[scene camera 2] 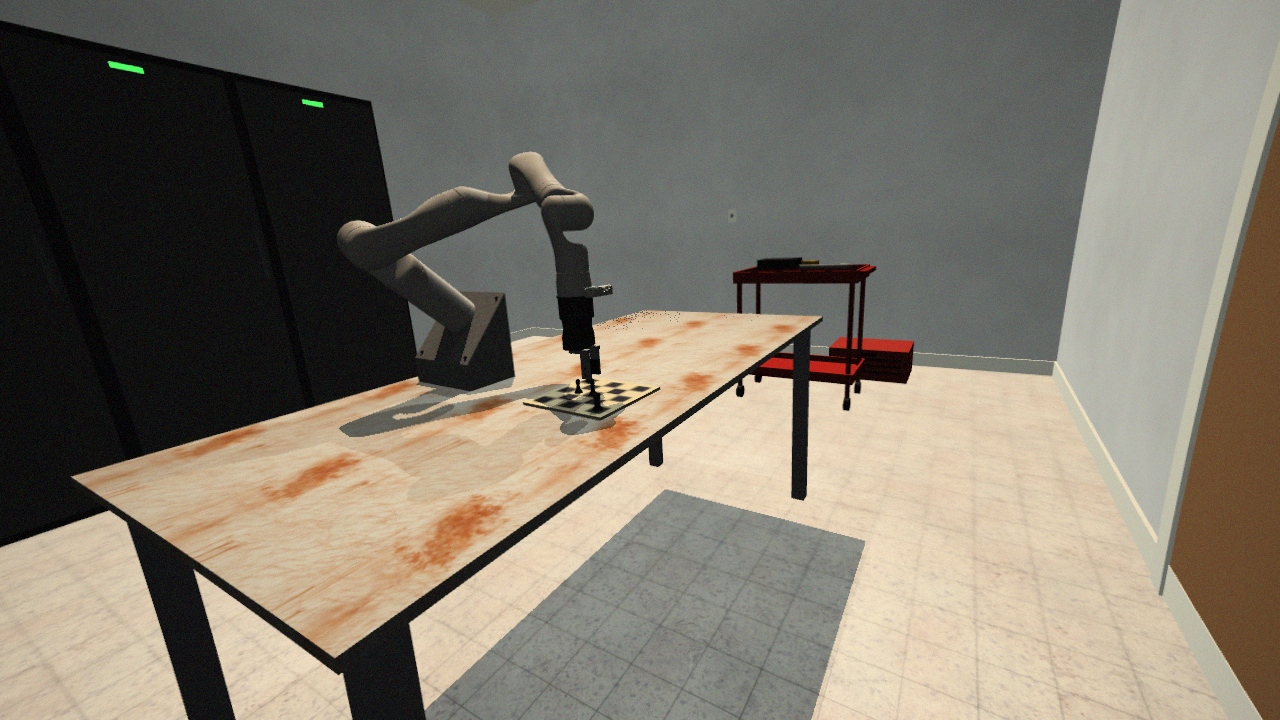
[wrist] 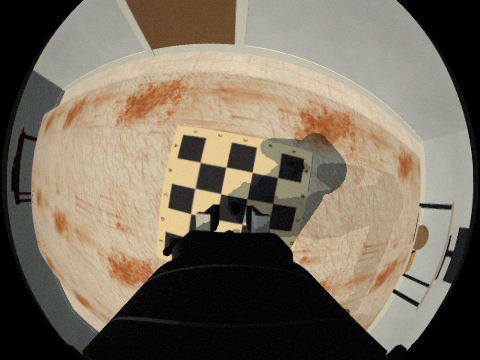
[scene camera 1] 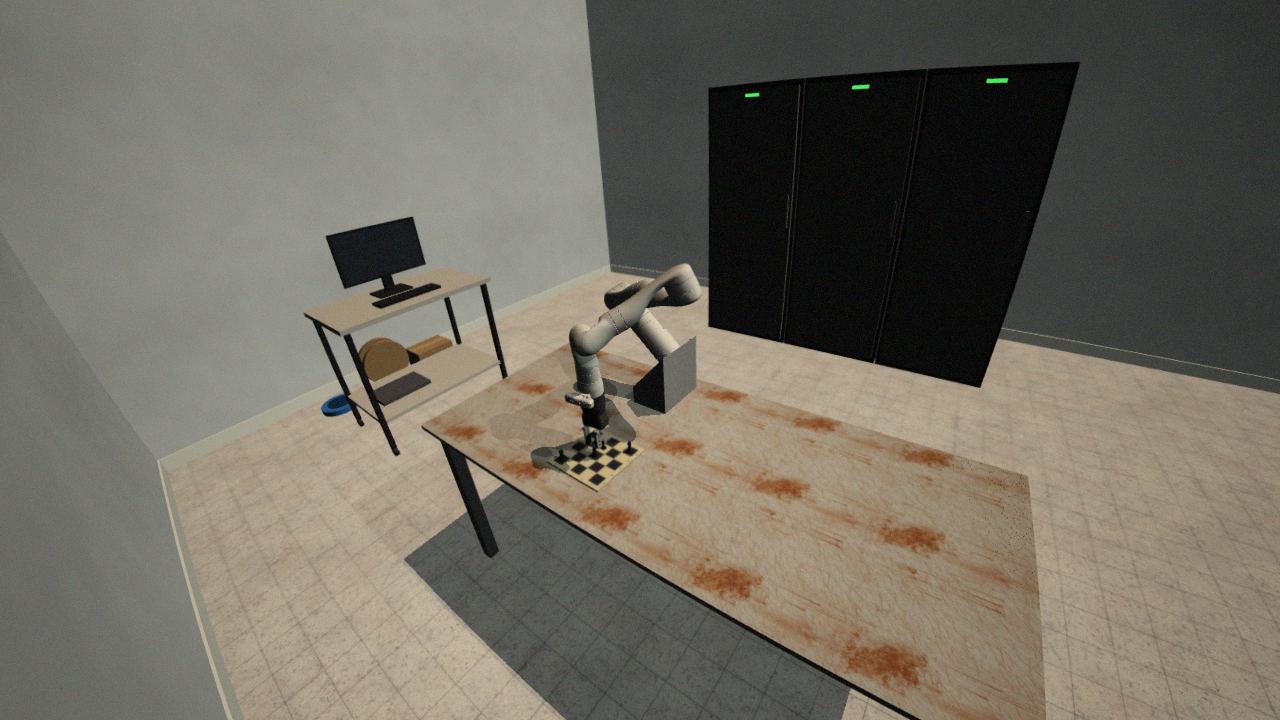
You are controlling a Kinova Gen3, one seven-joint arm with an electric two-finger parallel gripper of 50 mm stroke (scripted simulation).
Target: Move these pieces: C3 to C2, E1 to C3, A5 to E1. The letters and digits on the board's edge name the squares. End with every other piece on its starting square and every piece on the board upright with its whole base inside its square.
I see my gripper (scene camera 2: pixel 591 376) and a chessboard (scene camera 2: pixel 615 395).
The chessboard also shows in the wrist view (wrist: pixel 205 167). My gripper also shows in the wrist view (wrist: pixel 232 214) and in scene camera 1 (scene camera 1: pixel 593 444).
